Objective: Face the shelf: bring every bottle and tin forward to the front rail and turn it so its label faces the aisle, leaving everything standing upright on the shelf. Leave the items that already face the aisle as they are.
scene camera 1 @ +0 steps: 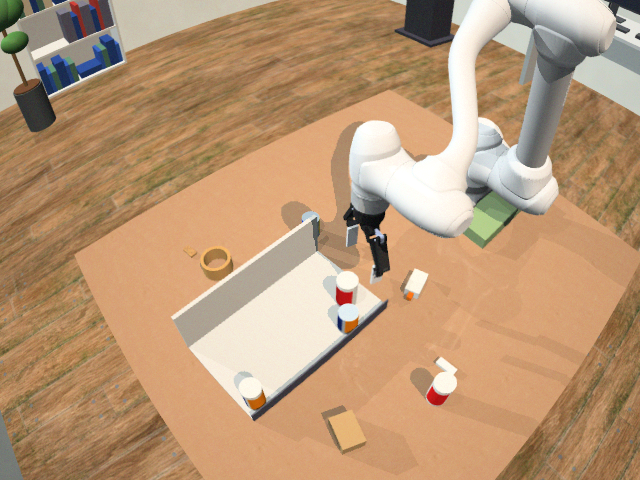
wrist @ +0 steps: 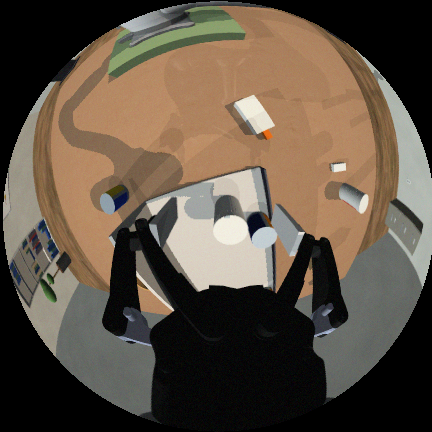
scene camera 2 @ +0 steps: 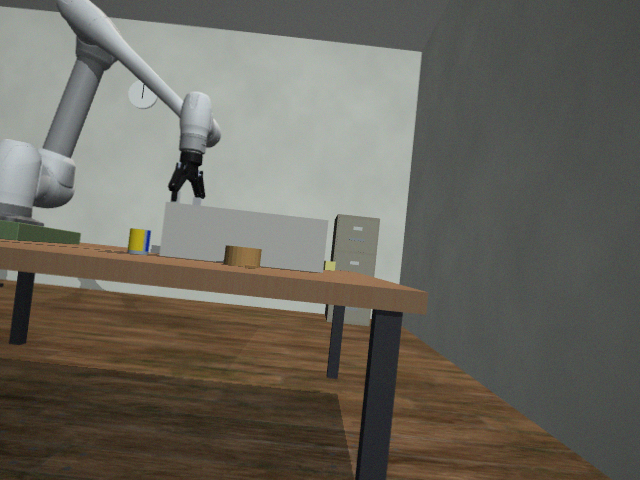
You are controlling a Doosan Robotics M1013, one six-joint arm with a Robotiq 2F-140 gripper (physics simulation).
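Places are measured from the arm's base along level axes (x right, y ahead, z up), in centimetres.
Where they show: gripper, fingertip midpoint: point(scene camera 1: 363, 262) point(wrist: 226, 210).
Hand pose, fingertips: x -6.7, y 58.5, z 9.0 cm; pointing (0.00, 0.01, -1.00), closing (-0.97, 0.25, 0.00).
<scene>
Things, the pixels of their top centre, and the offset from my fingertips.
- white-capped red bottle at its top centre: point(wrist: 230, 230) point(scene camera 1: 347, 280) dx +0.0, dy +5.3, dz -3.1 cm
- blue-and-orange tin at its top centre: point(wrist: 264, 237) point(scene camera 1: 348, 312) dx -6.5, dy +10.4, dz -6.0 cm
- dark front rail at its top centre: point(scene camera 1: 324, 355) dx -10.7, dy +22.0, dz -10.1 cm
- white-capped orange bottle at its top centre: point(scene camera 1: 250, 387) dx -9.4, dy +42.9, dz -3.4 cm
- yellow-and-blue tin at its top centre: point(wrist: 106, 203) point(scene camera 2: 140, 229) point(scene camera 1: 310, 217) dx +27.2, dy -3.7, dz -7.4 cm
- wooden ring at its top centre: point(scene camera 2: 243, 247) point(scene camera 1: 215, 258) dx +33.9, dy +27.3, dz -9.4 cm
- white box at its top centre: point(wrist: 258, 116) point(scene camera 1: 415, 283) point(scene camera 2: 152, 245) dx -9.3, dy -13.3, dz -11.6 cm
- small white block at its top centre: point(scene camera 1: 446, 365) point(wrist: 339, 167) dx -33.7, dy -1.4, dz -13.2 cm
- tan block at its top centre: point(scene camera 1: 347, 429) dx -30.2, dy +30.8, dz -9.4 cm
My gripper point(scene camera 1: 363, 256) point(scene camera 2: 185, 199) point(wrist: 226, 210) is open and empty, above the shelf's right end; in the wrist view a white-capped red bottle point(scene camera 1: 346, 289) point(wrist: 230, 227) and a blue-and-orange tin point(scene camera 1: 347, 318) point(wrist: 262, 231) appear between its fingers. Both stand upright on the white shelf point(scene camera 1: 268, 330) point(scene camera 2: 248, 229) point(wrist: 215, 265). The tin is by the dark front rail point(scene camera 1: 320, 360); the bottle is farther back. A white-capped orange bottle point(scene camera 1: 252, 393) stands at the rail's left end. Orange patches on the tin and this bottle show towards the rail side.
A yellow-and-blue tin point(scene camera 1: 310, 219) point(scene camera 2: 138, 241) point(wrist: 114, 199) stands behind the shelf, near a wooden ring point(scene camera 1: 219, 271) point(scene camera 2: 242, 256). Before the rail are a red bottle point(scene camera 1: 441, 388) point(wrist: 354, 198), white box point(scene camera 1: 416, 282) point(wrist: 254, 114), small white block point(scene camera 1: 445, 365) point(wrist: 338, 167) and tan block point(scene camera 1: 346, 430).
</scene>
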